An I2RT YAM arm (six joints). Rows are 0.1 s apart.
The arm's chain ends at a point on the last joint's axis. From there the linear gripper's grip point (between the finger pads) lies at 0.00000 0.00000 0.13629 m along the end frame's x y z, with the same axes.
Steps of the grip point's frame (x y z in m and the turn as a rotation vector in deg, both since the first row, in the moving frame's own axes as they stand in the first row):
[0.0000, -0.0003, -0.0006, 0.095, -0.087, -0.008]
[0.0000, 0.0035, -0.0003, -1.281, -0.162, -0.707]
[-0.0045, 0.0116, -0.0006, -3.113, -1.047, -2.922]
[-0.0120, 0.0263, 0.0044, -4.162, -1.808, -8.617]
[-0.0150, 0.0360, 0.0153, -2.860, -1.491, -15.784]
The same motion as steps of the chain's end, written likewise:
[0.0002, -0.0001, -0.0006, 0.095, -0.087, -0.008]
[0.0004, 0.0005, -0.0003, -1.281, -0.162, -0.707]
[-0.0022, 0.0041, -0.0004, -3.113, -1.047, -2.922]
[-0.0085, 0.0161, 0.0048, -4.162, -1.808, -8.617]
[-0.0124, 0.0288, 0.0155, -2.860, -1.491, -15.784]

